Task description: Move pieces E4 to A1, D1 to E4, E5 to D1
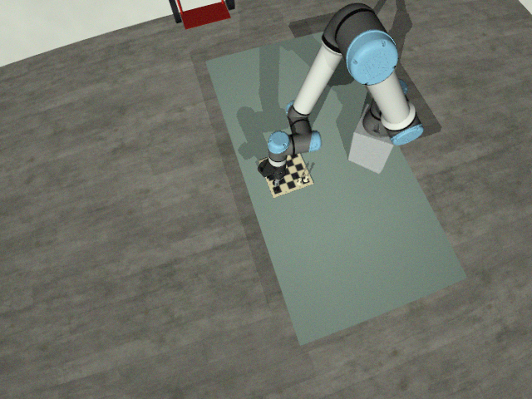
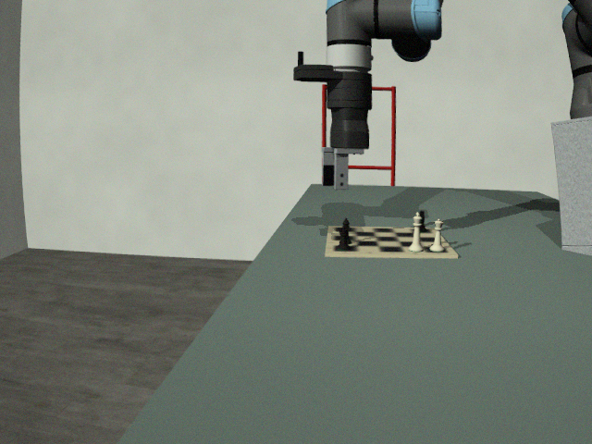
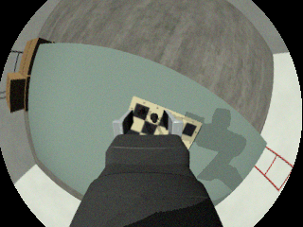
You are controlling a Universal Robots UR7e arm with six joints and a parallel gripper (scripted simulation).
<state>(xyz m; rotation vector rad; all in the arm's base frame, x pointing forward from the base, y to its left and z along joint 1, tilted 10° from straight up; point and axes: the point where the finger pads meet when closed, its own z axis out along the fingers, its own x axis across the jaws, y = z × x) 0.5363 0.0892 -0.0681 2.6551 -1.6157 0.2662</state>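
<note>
My hand is 2 cm past the dark piece, 1 cm to the right of it and 10 cm above it. From my hand the other things lie so: white king 14 cm behind, 8 cm below; then white queen 18 cm behind, 9 cm below; then chessboard 9 cm behind, 7 cm to the right, 12 cm below.
</note>
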